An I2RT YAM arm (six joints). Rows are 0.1 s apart.
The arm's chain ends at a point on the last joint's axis. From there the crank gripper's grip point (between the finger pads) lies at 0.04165 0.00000 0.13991 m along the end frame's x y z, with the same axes.
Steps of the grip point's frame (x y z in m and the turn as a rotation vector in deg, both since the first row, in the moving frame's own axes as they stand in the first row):
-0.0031, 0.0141, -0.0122, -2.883, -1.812, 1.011
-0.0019, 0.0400, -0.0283, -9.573, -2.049, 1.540
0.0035, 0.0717, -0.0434, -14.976, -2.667, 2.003
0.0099, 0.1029, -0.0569, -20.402, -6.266, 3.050
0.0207, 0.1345, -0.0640, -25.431, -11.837, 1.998
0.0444, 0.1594, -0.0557, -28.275, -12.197, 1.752
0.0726, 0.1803, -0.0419, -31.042, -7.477, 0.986
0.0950, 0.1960, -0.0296, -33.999, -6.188, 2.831
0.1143, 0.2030, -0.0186, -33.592, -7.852, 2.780
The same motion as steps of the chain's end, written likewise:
0.0014, 0.0063, -0.0133, -2.883, -1.812, 1.011
0.0034, 0.0156, -0.0277, -9.573, -2.049, 1.540
0.0106, 0.0340, -0.0402, -14.976, -2.667, 2.003
0.0265, 0.0517, -0.0514, -20.402, -6.266, 3.050
0.0504, 0.0721, -0.0555, -25.431, -11.837, 1.998
0.0747, 0.0907, -0.0441, -28.275, -12.197, 1.752
0.0909, 0.1064, -0.0257, -31.042, -7.477, 0.986
0.1115, 0.1151, -0.0086, -33.999, -6.188, 2.831
0.1347, 0.1228, 0.0012, -33.592, -7.852, 2.780

